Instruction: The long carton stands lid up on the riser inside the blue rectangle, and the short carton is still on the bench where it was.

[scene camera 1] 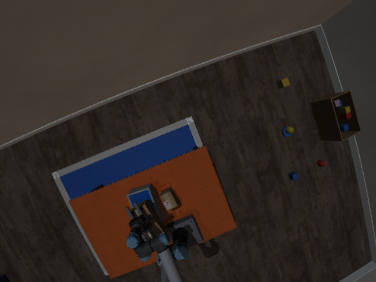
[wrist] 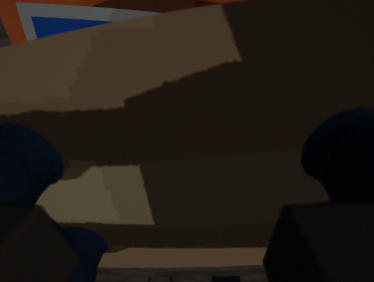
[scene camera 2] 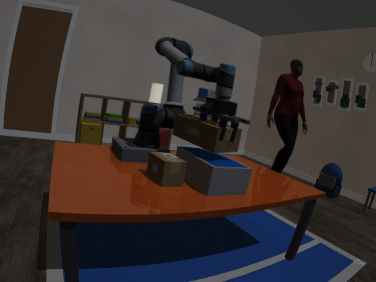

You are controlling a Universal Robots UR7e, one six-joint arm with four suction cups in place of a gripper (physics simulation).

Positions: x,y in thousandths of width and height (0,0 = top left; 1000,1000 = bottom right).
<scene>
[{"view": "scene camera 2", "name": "long carton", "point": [549,477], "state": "held by my suction head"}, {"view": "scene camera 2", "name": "grey riser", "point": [573,619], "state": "on the table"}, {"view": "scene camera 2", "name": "short carton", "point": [443,601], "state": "on the table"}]
</scene>
